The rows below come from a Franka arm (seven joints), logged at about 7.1 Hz.
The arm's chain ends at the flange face. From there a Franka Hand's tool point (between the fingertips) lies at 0.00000 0.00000 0.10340 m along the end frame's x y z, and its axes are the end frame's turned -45 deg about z.
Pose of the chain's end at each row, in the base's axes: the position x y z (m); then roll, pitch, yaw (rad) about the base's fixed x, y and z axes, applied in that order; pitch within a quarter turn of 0, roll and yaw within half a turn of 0:
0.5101 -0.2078 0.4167 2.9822 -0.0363 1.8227
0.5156 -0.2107 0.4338 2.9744 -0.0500 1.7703
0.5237 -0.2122 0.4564 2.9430 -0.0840 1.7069
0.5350 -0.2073 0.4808 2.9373 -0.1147 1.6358
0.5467 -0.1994 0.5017 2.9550 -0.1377 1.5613
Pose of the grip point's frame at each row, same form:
0.5251 -0.2001 0.3147 3.0028 0.0866 2.5992
0.5315 -0.2023 0.3320 2.9876 0.0823 2.5452
0.5428 -0.2010 0.3554 2.9413 0.0798 2.4759
0.5552 -0.1944 0.3802 2.9158 0.0616 2.4024
0.5660 -0.1856 0.4011 2.9125 0.0329 2.3300

